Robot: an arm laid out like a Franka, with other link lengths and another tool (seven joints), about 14 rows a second.
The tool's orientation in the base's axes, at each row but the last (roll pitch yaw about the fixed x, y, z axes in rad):
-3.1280 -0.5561 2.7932
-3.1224 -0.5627 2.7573
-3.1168 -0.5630 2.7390
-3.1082 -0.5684 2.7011
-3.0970 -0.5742 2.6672
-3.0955 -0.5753 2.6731
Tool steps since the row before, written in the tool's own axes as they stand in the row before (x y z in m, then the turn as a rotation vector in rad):
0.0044 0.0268 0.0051 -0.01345 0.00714 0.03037
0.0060 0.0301 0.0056 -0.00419 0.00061 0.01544
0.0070 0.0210 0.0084 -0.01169 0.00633 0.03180
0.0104 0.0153 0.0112 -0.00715 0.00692 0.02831
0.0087 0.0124 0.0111 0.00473 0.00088 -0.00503
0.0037 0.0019 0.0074 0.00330 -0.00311 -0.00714
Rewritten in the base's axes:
0.0029 0.0274 -0.0023 -0.00208 0.00791 -0.03297
0.0035 0.0309 -0.0020 -0.00424 0.00205 -0.01530
-0.0017 0.0233 -0.0038 -0.00442 0.00790 -0.03326
-0.0073 0.0199 -0.0043 -0.00589 0.00938 -0.02789
-0.0067 0.0168 -0.0050 -0.00062 0.00156 0.00676
-0.0057 0.0046 -0.0043 -0.00019 -0.00302 0.00790

